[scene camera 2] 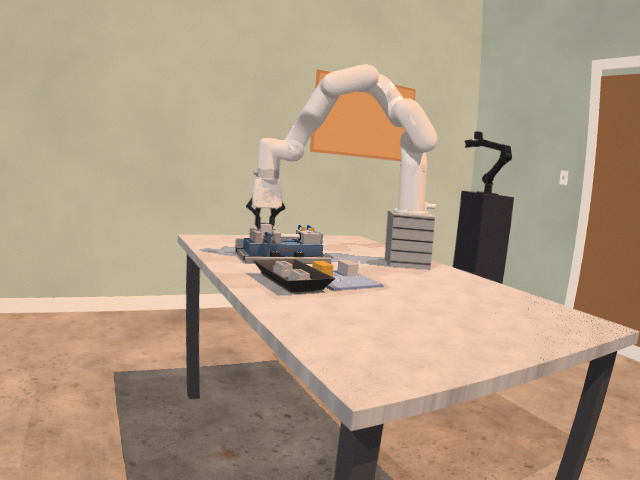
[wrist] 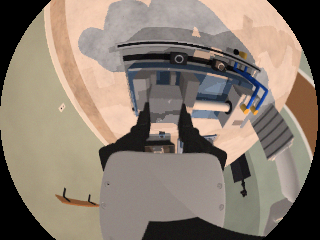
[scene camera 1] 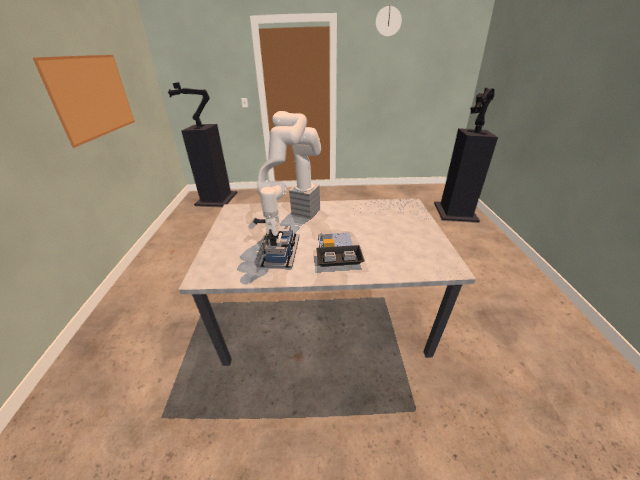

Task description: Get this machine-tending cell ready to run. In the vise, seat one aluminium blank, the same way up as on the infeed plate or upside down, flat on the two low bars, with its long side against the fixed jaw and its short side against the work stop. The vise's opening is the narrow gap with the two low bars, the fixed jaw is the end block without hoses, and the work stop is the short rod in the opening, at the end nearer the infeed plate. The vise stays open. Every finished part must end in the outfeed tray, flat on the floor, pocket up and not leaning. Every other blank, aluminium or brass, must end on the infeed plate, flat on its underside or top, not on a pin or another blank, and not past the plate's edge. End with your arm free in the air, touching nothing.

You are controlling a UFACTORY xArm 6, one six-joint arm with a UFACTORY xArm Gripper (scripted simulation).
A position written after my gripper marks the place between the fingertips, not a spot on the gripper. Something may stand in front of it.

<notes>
In view: my gripper [scene camera 2: 264, 228].
My gripper is seen too in the wrist view [wrist: 164, 110].
</notes>
